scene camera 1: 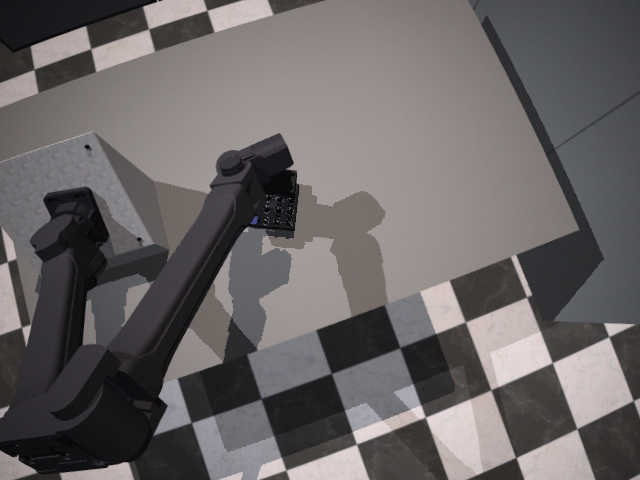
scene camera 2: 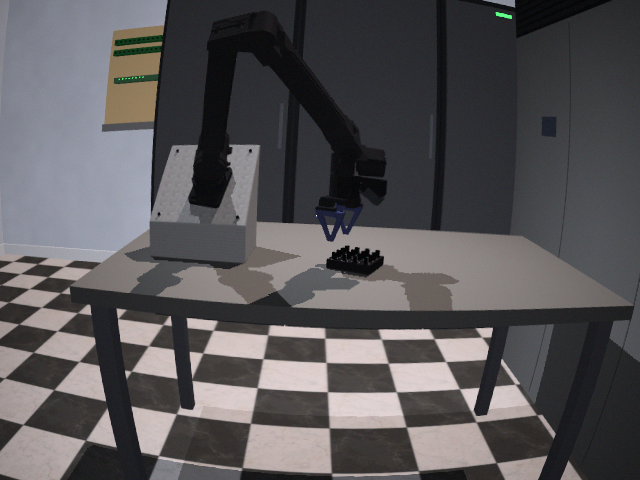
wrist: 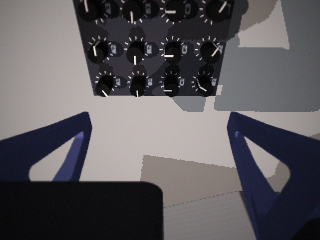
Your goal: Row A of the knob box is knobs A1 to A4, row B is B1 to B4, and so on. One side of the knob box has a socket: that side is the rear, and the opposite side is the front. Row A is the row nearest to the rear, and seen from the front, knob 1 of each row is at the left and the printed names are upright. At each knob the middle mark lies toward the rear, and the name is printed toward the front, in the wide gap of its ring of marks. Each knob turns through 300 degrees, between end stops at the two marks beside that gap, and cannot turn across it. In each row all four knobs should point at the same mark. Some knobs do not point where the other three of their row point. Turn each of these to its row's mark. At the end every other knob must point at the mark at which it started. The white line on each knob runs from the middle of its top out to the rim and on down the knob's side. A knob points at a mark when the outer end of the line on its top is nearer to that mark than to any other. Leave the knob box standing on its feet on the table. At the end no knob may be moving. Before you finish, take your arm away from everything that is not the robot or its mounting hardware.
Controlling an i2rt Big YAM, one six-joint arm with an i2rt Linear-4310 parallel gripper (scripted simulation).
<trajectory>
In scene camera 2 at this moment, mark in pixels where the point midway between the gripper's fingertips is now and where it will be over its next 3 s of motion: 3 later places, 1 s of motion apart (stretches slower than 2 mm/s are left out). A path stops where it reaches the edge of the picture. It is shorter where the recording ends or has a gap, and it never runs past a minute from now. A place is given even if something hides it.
My gripper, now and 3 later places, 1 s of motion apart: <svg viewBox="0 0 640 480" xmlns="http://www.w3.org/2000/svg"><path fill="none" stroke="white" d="M338 237L342 233L346 228L347 228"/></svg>
</trajectory>
